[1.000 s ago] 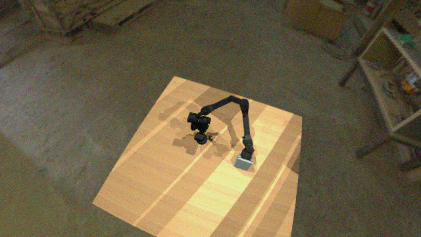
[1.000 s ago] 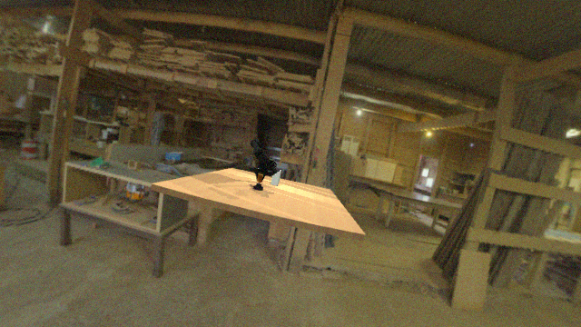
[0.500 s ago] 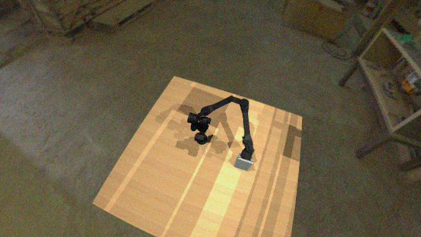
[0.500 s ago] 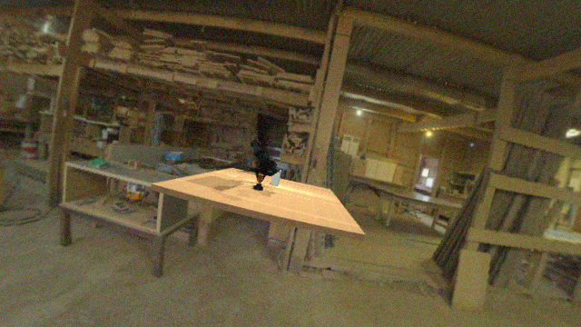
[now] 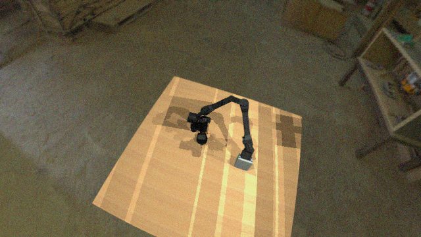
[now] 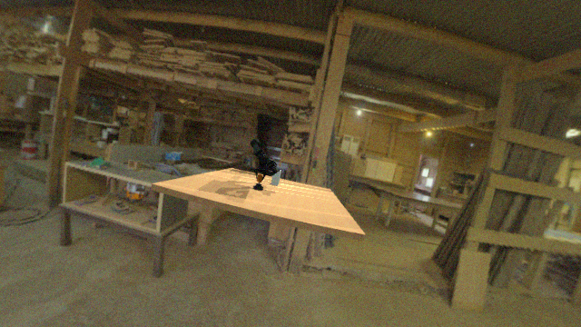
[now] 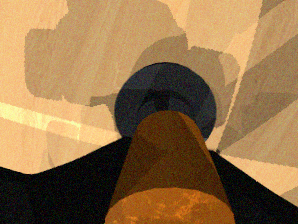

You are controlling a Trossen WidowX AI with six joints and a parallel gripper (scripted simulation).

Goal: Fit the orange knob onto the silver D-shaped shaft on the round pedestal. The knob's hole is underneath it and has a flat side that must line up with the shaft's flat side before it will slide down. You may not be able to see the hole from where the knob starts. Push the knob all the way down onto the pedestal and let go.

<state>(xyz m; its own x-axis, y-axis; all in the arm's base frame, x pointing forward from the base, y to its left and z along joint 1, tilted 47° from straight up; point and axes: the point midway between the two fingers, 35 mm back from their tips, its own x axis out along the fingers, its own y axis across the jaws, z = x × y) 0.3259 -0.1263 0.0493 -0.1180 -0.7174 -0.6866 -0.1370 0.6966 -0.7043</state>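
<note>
The orange knob lies 3 cm above my gripper tip. From my gripper tip the other things lie so: dark pedestal: 4 cm below.
</note>
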